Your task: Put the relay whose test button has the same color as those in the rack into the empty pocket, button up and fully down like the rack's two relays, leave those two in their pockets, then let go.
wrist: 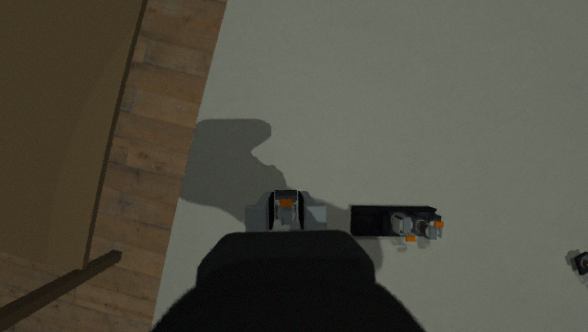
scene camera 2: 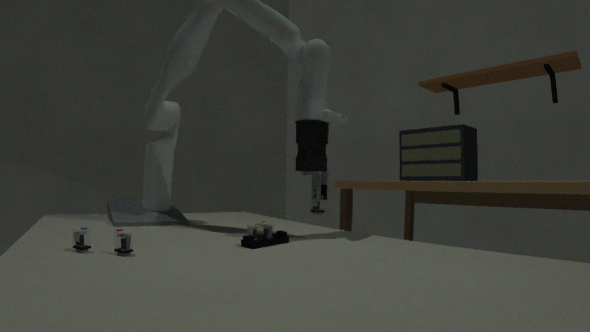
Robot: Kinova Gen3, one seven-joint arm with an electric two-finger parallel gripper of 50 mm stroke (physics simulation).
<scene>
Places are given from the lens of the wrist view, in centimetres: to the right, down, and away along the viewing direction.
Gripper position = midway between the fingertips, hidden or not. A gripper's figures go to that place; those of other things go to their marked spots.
my gripper [wrist: 286,204]: -1, 3, 18
orange-button relay [wrist: 286,202]: -1, 3, 17
</scene>
